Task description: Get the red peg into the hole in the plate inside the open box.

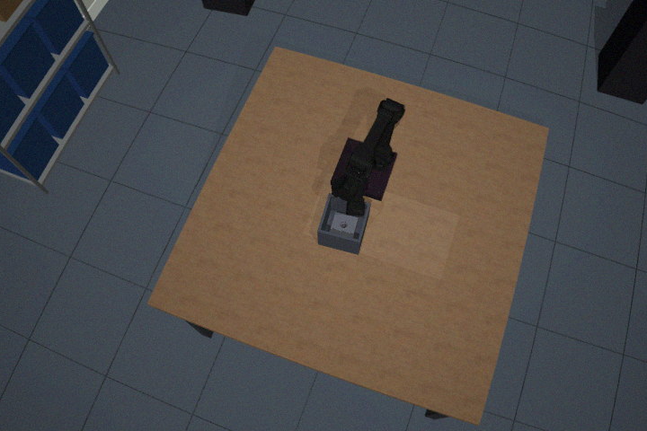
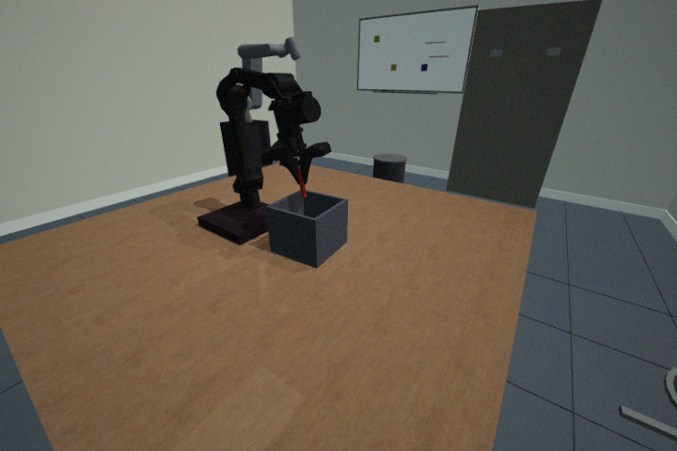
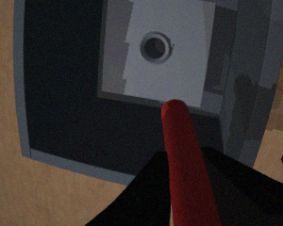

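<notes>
My gripper tip is 4 cm short of the plate, 3 cm to the left of it and 13 cm above it. Also, from my gripper tip: red peg 1 cm above.
</notes>
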